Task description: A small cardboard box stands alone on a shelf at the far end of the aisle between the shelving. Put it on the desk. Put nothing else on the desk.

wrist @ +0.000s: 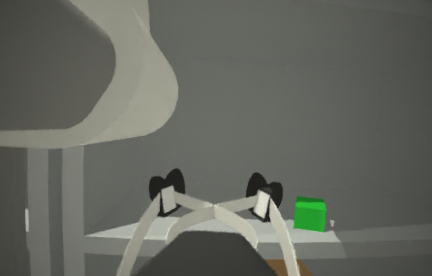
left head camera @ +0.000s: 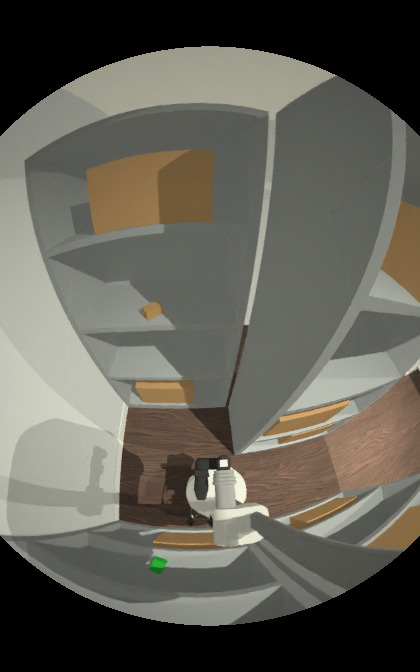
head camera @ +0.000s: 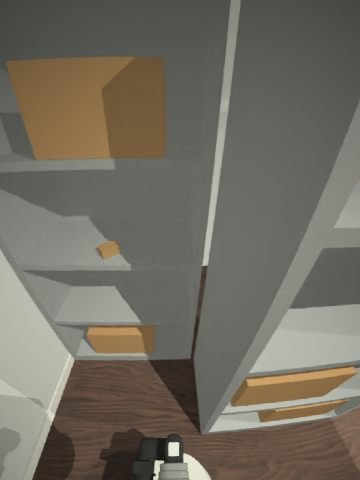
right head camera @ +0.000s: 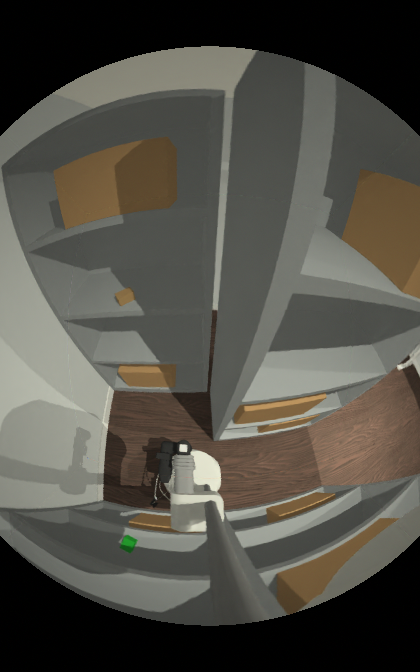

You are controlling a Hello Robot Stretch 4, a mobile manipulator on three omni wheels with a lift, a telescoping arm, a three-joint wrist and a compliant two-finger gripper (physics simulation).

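Frame: origin at the robot's base, x ahead, y left, z up, level; metres.
Seen in the pictures: gripper, fingertip midpoint: (wrist: 216, 186).
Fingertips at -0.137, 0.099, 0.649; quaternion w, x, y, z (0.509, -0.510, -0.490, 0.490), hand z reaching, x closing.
A point is followed by its place in that frame, as x, y, z.
The small cardboard box (head camera: 109, 249) {0.798, 0.311, 1.009} (left head camera: 152, 310) (right head camera: 125, 296) stands alone on a middle shelf of the grey unit in front of the head. My gripper (left head camera: 200, 521) (wrist: 216, 186) {-0.137, 0.099, 0.649} is open and empty. It points away from that box, towards the opposite shelving, and its fingers are outside the head camera's picture. The small box does not show in the wrist view. A white piece (right head camera: 413, 358) at the right edge of the right head view may be part of the desk; the rest of it is out of view.
A green block (left head camera: 158, 565) (right head camera: 128, 543) (wrist: 310, 214) {-0.389, 0.300, 0.539} stands on the opposite shelf, right of the fingers in the wrist view. Large cardboard boxes (head camera: 85, 107) {0.756, 0.275, 1.570} (head camera: 122, 339) {0.754, 0.361, 0.260} are above and below the small box. A tall shelf side panel (head camera: 270, 150) {0.436, -0.163, 1.492} stands to the right; a wall (head camera: 25, 320) {0.632, 0.795, 0.653} is left.
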